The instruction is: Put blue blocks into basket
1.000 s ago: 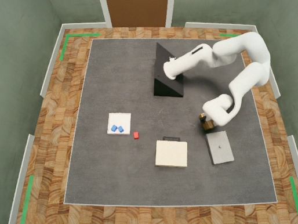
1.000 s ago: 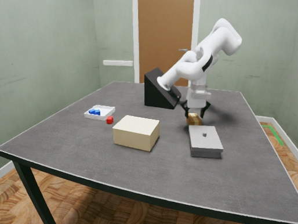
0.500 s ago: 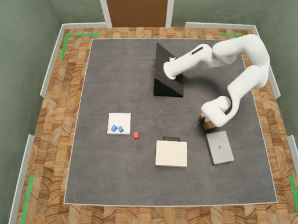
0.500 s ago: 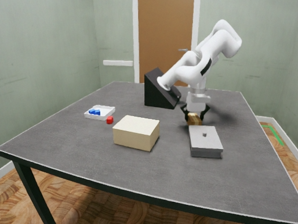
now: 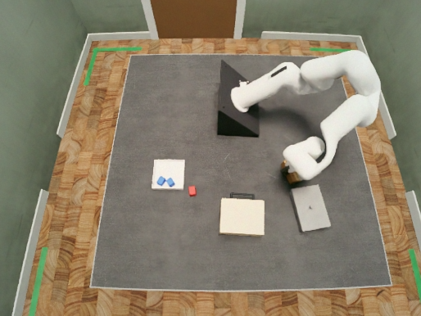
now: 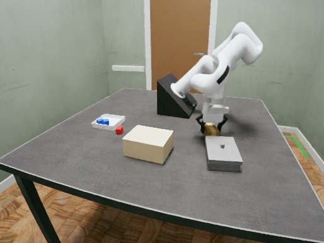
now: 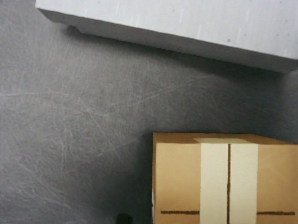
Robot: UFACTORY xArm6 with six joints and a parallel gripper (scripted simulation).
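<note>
Now: hand right at the brown cardboard box. From my hand the other things lie so: flat lid: 18 cm ahead, 5 cm to the left, 1 cm above; then grey metal box: 18 cm ahead, 5 cm to the left, 1 cm below; then light wooden cabinet: 26 cm to the right, 21 cm ahead, 1 cm above.
</note>
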